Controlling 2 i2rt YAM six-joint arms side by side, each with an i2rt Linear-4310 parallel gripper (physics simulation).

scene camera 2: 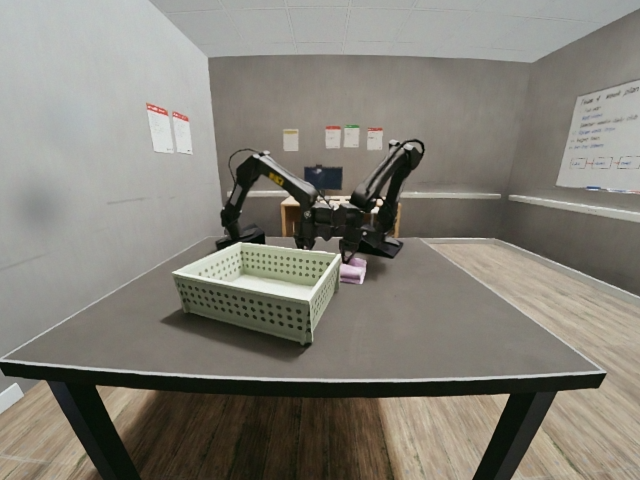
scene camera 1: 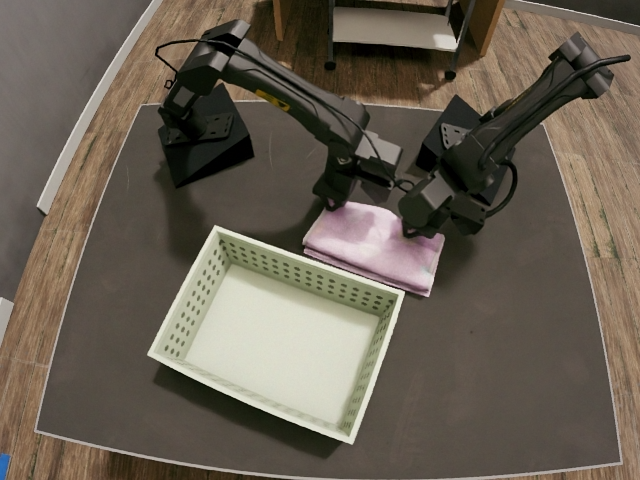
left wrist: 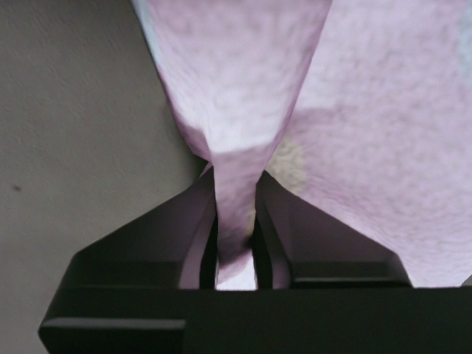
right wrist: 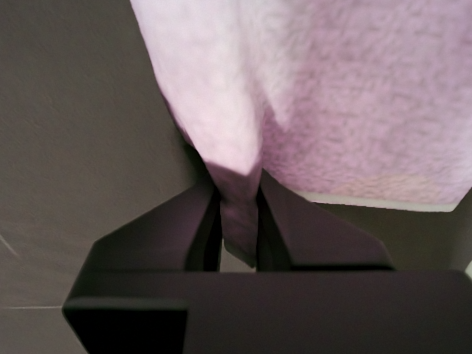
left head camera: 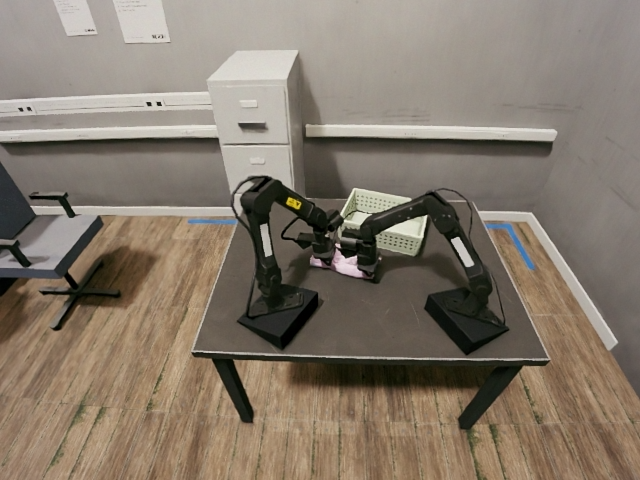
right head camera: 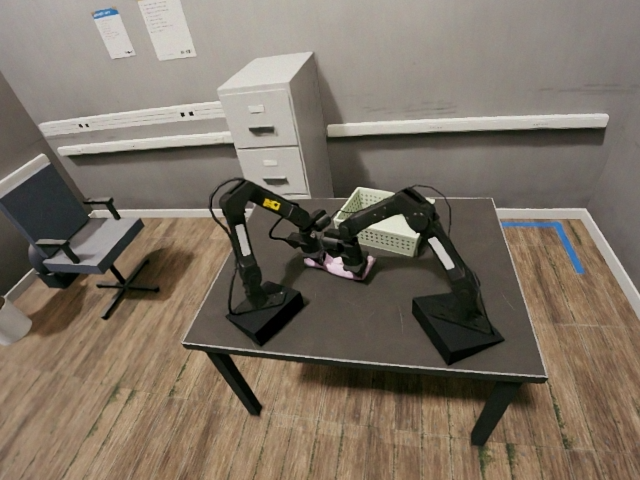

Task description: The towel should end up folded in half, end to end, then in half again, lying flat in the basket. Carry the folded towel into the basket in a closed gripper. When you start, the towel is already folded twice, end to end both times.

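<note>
The folded pink towel (left head camera: 345, 264) (right head camera: 336, 266) (scene camera 1: 369, 240) (scene camera 2: 353, 271) (left wrist: 380, 150) (right wrist: 360, 115) lies on the table beside the basket, its layered long side close to the basket wall. The pale green basket (left head camera: 385, 243) (right head camera: 385, 241) (scene camera 1: 170, 330) (scene camera 2: 242, 307) is empty. My left gripper (scene camera 1: 419, 232) (left wrist: 236, 178) is shut on the towel's edge near one end; the cloth is pinched up into a narrow ridge between its fingers. My right gripper (scene camera 1: 334, 204) (right wrist: 237, 176) is shut on the same long side near the other end, with cloth bunched between its fingers. The fingertips are partly hidden in the head views.
The dark table (left head camera: 361, 330) (right head camera: 356, 330) (scene camera 1: 491, 372) (scene camera 2: 413, 330) carries both arms on black wedge bases. The two wrists are close together above the towel. A filing cabinet (left head camera: 253, 113) (right head camera: 263, 118) stands behind the table, and an office chair (left head camera: 46, 242) (right head camera: 93, 242) stands at the left.
</note>
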